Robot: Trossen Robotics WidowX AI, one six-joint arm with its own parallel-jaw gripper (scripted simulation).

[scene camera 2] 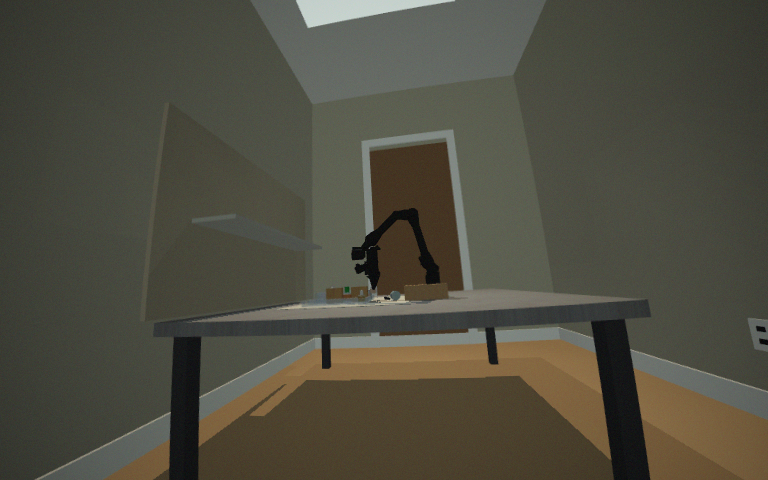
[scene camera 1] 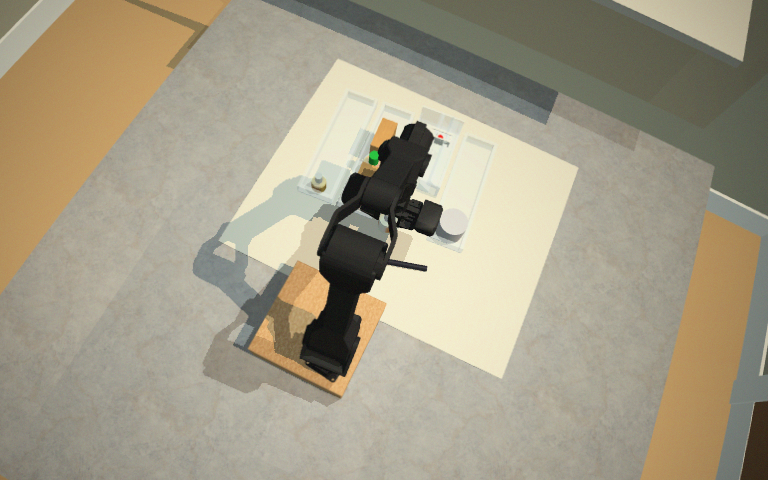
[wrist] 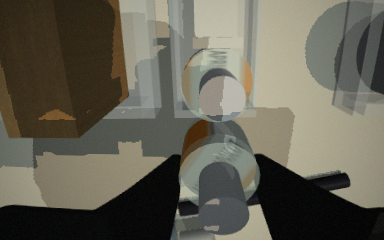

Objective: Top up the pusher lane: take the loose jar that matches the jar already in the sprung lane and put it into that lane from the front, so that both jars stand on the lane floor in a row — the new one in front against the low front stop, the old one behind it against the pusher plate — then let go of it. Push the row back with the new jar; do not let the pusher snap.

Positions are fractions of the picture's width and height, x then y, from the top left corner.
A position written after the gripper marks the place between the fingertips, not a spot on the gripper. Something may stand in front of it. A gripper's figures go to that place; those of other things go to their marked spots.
Labels:
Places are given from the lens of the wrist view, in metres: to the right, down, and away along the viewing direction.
gripper (wrist: 0.57, 0.68): 0.01, 0.02, 0.11
brown box (wrist: 0.18, 0.30): -0.05, -0.02, 0.08
dark rod (wrist: 0.89, 0.75): 0.12, 0.05, 0.17
The marked spots on the brown box and the dark rod are 0.20 m apart.

